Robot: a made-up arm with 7 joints. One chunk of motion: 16 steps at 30 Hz.
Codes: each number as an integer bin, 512 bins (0 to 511) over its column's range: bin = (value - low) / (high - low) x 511, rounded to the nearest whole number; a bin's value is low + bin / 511 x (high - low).
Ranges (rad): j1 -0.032..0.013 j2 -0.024..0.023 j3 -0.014..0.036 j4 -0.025..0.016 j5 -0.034..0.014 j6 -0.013..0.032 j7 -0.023..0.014
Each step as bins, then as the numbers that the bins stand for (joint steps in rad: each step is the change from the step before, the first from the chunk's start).
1 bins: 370 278 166 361 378 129 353
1 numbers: 0.00058 0.00157 0.00224 0.00396 0.00151 -0.00164 0.00256
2 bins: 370 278 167 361 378 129 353
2 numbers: 0.00058 0.00157 0.00234 0.00396 0.00151 -0.00164 0.00256
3 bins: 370 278 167 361 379 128 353
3 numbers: 0.00058 0.00157 0.00234 0.00396 0.00160 -0.00173 0.00256
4 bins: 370 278 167 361 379 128 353
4 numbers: 0.00058 0.00157 0.00234 0.00396 0.00160 -0.00173 0.00256
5 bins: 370 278 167 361 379 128 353
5 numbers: 0.00058 0.00157 0.00234 0.00396 0.00160 -0.00173 0.00256
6 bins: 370 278 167 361 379 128 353
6 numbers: 0.00058 0.00157 0.00234 0.00396 0.00160 -0.00173 0.00256
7 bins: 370 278 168 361 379 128 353
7 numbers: 0.00058 0.00157 0.00244 0.00396 0.00160 -0.00173 0.00256
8 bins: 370 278 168 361 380 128 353
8 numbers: 0.00058 0.00157 0.00244 0.00396 0.00169 -0.00173 0.00256
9 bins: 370 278 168 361 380 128 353
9 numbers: 0.00058 0.00157 0.00244 0.00396 0.00169 -0.00173 0.00256
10 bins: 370 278 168 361 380 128 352
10 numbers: 0.00058 0.00157 0.00244 0.00396 0.00169 -0.00173 0.00249
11 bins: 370 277 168 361 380 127 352
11 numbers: 0.00058 0.00148 0.00244 0.00396 0.00169 -0.00182 0.00249
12 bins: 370 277 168 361 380 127 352
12 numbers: 0.00058 0.00148 0.00244 0.00396 0.00169 -0.00182 0.00249
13 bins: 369 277 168 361 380 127 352
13 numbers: 0.00050 0.00148 0.00244 0.00396 0.00169 -0.00182 0.00249
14 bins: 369 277 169 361 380 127 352
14 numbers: 0.00050 0.00148 0.00254 0.00396 0.00169 -0.00182 0.00249
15 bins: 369 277 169 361 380 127 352
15 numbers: 0.00050 0.00148 0.00254 0.00396 0.00169 -0.00182 0.00249
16 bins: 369 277 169 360 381 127 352
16 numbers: 0.00050 0.00148 0.00254 0.00388 0.00179 -0.00182 0.00249
